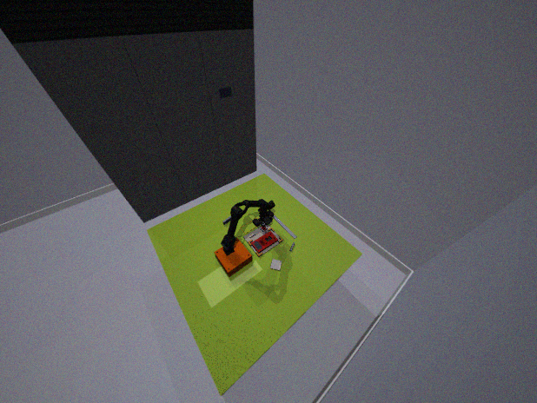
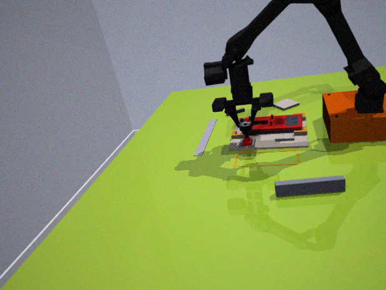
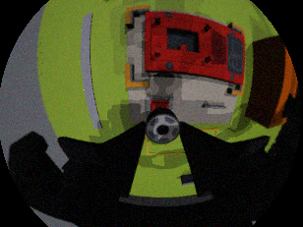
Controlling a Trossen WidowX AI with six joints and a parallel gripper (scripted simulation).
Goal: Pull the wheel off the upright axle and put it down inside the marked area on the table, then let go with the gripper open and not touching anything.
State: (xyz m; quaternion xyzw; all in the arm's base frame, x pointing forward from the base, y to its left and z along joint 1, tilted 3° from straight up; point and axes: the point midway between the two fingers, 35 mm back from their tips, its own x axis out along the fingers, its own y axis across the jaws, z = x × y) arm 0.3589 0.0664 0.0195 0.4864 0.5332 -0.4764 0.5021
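Now: gripper tip 3 cm above the upright axle. From my gripper tip the other things lie so: grey board (10 cm to the right, 6 cm below, 5 cm behind); then dark wheel (right at my gripper tip); then thin grey strip (17 cm ahead, 8 cm to the right, 7 cm below).
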